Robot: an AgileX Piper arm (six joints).
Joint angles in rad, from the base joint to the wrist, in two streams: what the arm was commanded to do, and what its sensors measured. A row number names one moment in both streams.
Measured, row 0:
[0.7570, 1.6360, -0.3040, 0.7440, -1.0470, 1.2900]
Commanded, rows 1 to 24:
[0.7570, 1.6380, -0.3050, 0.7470, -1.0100, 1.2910]
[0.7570, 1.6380, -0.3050, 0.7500, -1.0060, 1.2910]
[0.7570, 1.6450, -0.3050, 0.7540, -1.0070, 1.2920]
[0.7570, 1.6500, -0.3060, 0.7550, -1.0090, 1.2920]
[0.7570, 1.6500, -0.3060, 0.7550, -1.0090, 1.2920]
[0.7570, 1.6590, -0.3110, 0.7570, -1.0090, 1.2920]
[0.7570, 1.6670, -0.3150, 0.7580, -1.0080, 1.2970]
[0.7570, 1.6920, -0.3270, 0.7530, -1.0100, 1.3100]
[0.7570, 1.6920, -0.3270, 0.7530, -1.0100, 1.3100]
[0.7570, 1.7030, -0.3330, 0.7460, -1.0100, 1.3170]
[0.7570, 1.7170, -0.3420, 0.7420, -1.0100, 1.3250]
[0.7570, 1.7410, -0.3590, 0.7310, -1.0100, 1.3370]
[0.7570, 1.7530, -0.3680, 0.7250, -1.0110, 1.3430]
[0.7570, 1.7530, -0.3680, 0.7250, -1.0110, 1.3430]
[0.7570, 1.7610, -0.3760, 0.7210, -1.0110, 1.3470]
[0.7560, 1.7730, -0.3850, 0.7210, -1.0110, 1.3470]
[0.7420, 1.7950, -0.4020, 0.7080, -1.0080, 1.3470]
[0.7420, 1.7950, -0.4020, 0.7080, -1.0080, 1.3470]
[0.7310, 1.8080, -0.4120, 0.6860, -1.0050, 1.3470]
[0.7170, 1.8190, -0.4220, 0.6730, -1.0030, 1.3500]
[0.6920, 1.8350, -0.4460, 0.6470, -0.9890, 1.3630]
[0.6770, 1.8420, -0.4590, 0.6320, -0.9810, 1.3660]
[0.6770, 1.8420, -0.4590, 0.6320, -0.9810, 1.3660]
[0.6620, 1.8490, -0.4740, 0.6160, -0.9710, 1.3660]
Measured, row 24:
[0.6970, 1.8350, -0.4380, 0.6680, -0.9900, 1.3570]
